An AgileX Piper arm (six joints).
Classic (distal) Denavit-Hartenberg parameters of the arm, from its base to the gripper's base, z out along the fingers. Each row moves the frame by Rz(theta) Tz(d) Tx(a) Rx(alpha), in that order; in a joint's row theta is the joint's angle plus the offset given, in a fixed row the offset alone. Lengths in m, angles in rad.
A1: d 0.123, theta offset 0, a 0, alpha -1.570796
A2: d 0, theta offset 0.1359, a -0.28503, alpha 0
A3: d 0, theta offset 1.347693, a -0.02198, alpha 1.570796
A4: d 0.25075, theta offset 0, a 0, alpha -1.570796
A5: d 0, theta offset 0, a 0, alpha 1.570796
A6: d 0.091, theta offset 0, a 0, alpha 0
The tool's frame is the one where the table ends.
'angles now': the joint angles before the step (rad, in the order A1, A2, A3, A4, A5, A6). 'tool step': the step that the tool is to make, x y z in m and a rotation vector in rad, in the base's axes. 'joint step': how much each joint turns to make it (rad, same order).
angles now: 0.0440 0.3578 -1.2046 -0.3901 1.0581 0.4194
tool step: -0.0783 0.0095 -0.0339 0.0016 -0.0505 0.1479
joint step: 0.0001 -0.2416 -0.0057 0.1876 0.1666 -0.1398
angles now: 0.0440 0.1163 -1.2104 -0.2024 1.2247 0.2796
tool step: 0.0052 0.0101 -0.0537 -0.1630 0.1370 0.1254
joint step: 0.0001 -0.1372 0.1897 0.1184 0.0634 -0.2156
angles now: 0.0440 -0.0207 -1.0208 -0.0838 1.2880 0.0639
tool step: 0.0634 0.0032 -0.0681 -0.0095 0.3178 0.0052
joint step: 0.0013 0.0026 0.3302 0.0050 -0.0147 0.0030
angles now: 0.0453 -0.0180 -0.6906 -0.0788 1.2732 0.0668
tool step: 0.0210 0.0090 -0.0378 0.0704 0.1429 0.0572
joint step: 0.0003 -0.0003 0.1536 0.0926 -0.0134 0.0086
